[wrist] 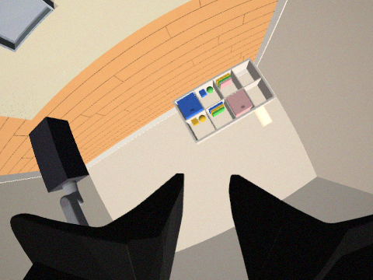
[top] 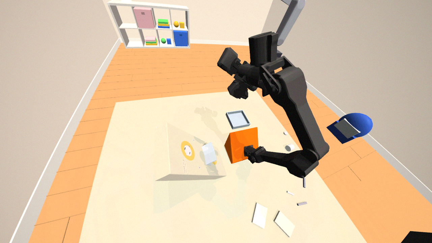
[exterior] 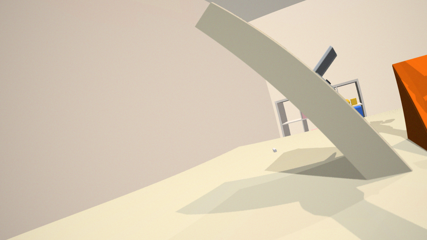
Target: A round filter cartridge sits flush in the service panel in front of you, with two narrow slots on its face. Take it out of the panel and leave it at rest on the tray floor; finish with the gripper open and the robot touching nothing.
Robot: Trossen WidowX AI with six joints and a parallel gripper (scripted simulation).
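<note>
My gripper tip is 230 mm to the right of the round grey filter cartridge, 230 mm short of it and 210 mm above it. Round my gripper tip: grey tray (460 mm below, 200 mm behind, 70 mm to the right).
</note>
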